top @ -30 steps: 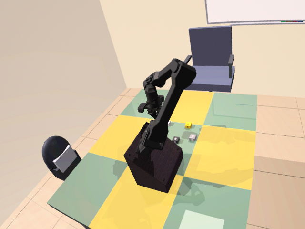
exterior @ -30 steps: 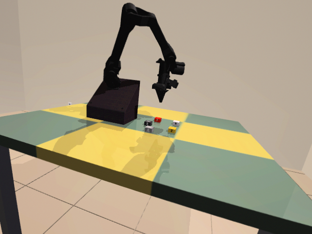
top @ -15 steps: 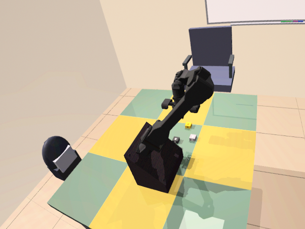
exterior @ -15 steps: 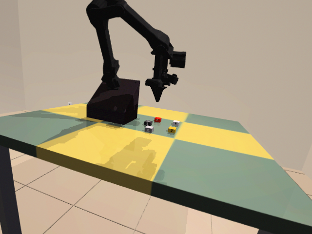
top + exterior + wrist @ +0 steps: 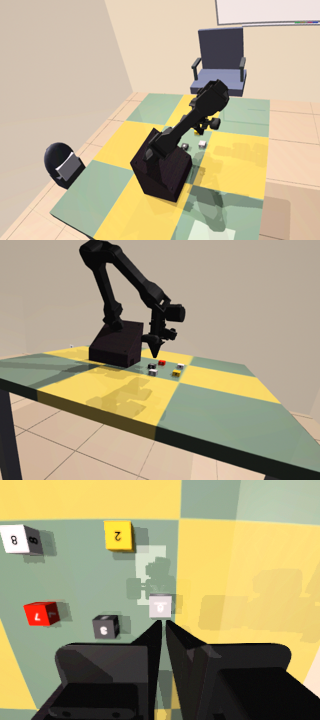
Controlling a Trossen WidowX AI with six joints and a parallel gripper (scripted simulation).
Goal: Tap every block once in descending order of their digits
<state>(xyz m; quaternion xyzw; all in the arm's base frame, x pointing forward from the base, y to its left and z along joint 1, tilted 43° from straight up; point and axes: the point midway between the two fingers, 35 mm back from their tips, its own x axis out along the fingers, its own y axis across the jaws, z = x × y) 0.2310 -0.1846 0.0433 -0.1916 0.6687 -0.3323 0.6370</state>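
The grey block is 60 mm below my gripper tip. Round my gripper tip: yellow block (100 mm ahead, 40 mm to the left, 60 mm below); black block (20 mm behind, 90 mm to the left, 60 mm below); red block (10 mm ahead, 180 mm to the left, 60 mm below).
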